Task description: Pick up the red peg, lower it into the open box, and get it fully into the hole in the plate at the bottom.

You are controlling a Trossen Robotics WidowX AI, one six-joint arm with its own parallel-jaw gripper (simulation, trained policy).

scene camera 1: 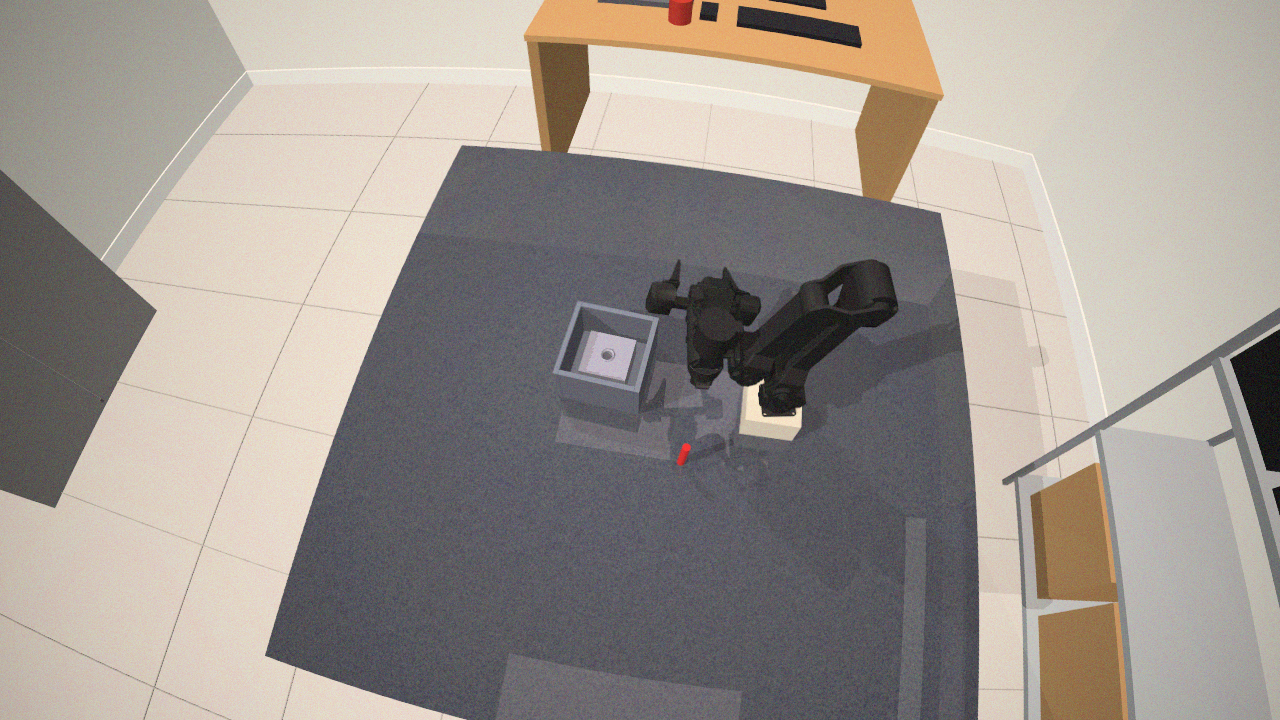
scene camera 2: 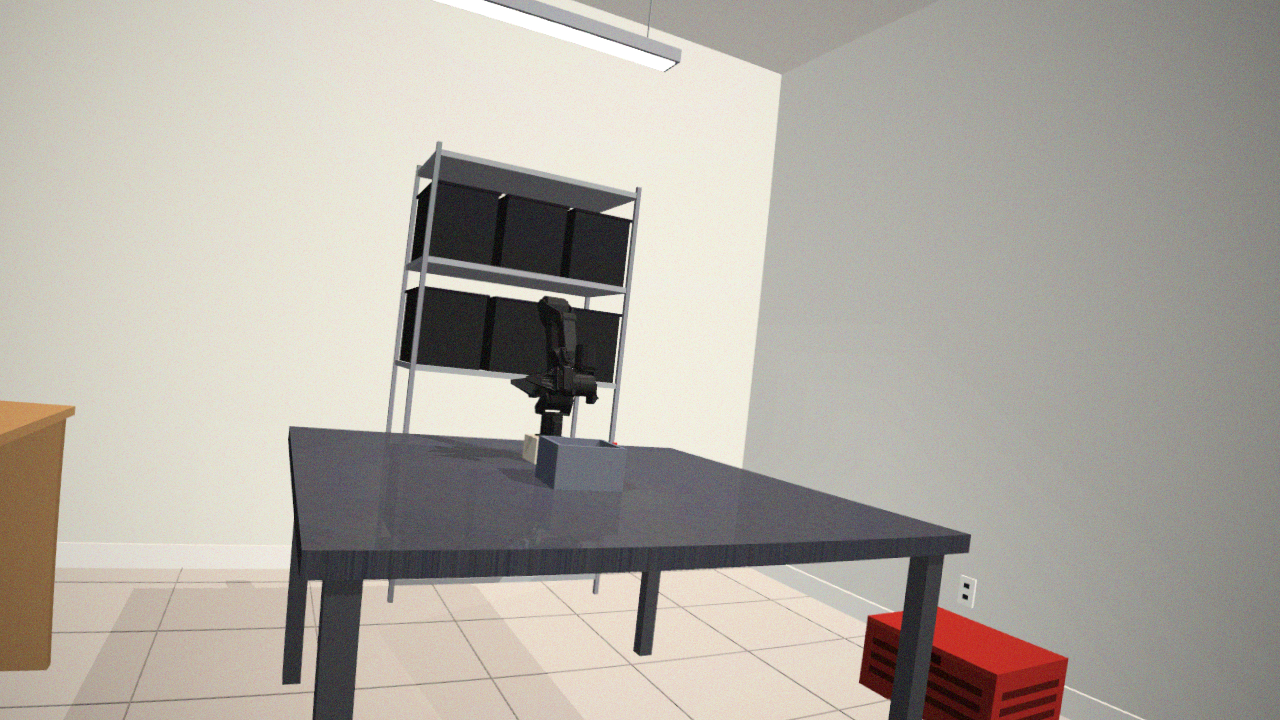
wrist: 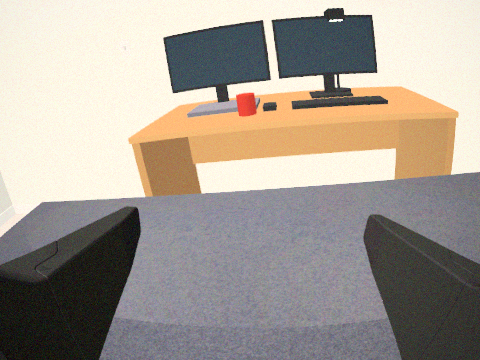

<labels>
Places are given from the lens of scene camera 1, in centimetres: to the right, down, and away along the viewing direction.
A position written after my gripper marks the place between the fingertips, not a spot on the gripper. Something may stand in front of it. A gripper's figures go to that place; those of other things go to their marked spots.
my gripper [scene camera 1: 701,264]: 11, -17, 102
pale plate [scene camera 1: 608,357]: -6, 0, 115
</labels>
